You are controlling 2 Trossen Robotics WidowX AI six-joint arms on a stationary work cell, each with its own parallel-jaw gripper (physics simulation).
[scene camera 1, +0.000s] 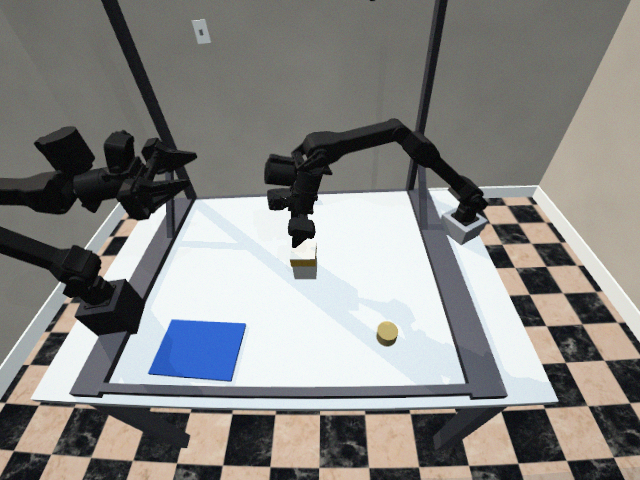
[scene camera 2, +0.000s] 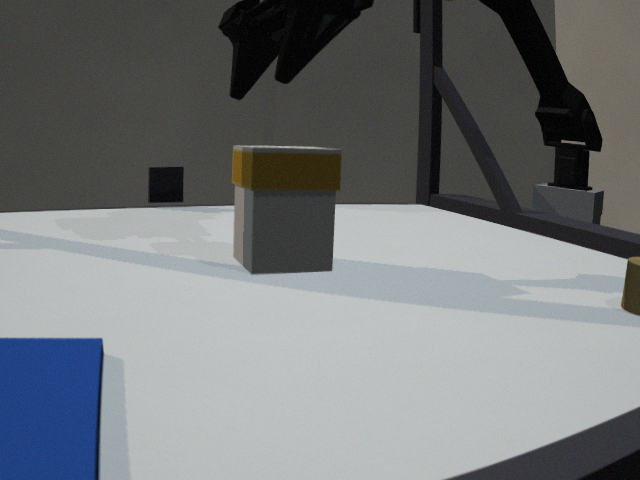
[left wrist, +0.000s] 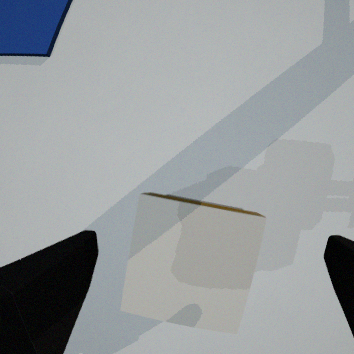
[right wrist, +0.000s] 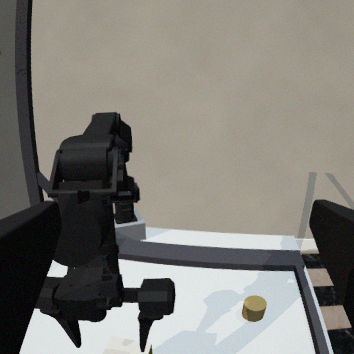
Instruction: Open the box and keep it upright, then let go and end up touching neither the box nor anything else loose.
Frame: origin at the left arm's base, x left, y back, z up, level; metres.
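Seen in the pictures: left gripper, between the fingertips: [scene camera 2: 256, 90] [left wrist: 216, 247] [right wrist: 109, 348]; right gripper, between the fingertips: [scene camera 1: 193, 167] [right wrist: 188, 214]; left arm's base, origin of its link: [scene camera 1: 464, 217] [scene camera 2: 570, 187] [right wrist: 124, 217]; right arm's base, origin of its link: [scene camera 1: 100, 296].
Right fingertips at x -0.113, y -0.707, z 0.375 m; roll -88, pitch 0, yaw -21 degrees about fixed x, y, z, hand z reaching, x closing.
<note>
Pixels of each thing's top centre, then the offset from my right fingertips to it. "spot": a spot on its surface instead.
- box, centre of its top: [scene camera 2: 284, 148] [scene camera 1: 303, 250] dx -0.010, dy +0.192, dz -0.340 m
- flat blue square, a spot on its surface: [scene camera 2: 46, 403] spot: dx +0.116, dy -0.085, dz -0.424 m
- short yellow cylinder, centre of its top: [right wrist: 255, 302] [scene camera 1: 387, 330] dx +0.284, dy +0.264, dz -0.397 m
The box [scene camera 1: 305, 272] [scene camera 2: 292, 232] stands upright near the middle of the table, with grey sides. Its lid [scene camera 1: 303, 262] [scene camera 2: 294, 170] [left wrist: 215, 265] [right wrist: 120, 345], pale on top with a yellow band around the rim, sits on it, closed. My left gripper [scene camera 1: 298, 242] [scene camera 2: 259, 88] [left wrist: 216, 247] [right wrist: 111, 348] is open and empty, pointing down above the box. In scene camera 2 its fingertips are clear of the lid. In the left wrist view the lid shows between the spread fingers, below them. My right gripper [scene camera 1: 192, 168] [right wrist: 188, 214] is open and empty, raised well away from the box.
A flat blue square [scene camera 1: 199, 350] [scene camera 2: 46, 403] [left wrist: 30, 25] lies near the table's front left in scene camera 1. A short yellow cylinder [scene camera 1: 387, 332] [scene camera 2: 631, 286] [right wrist: 254, 308] stands at the front right. A dark frame rail [scene camera 1: 284, 391] runs along the table's front edge.
</note>
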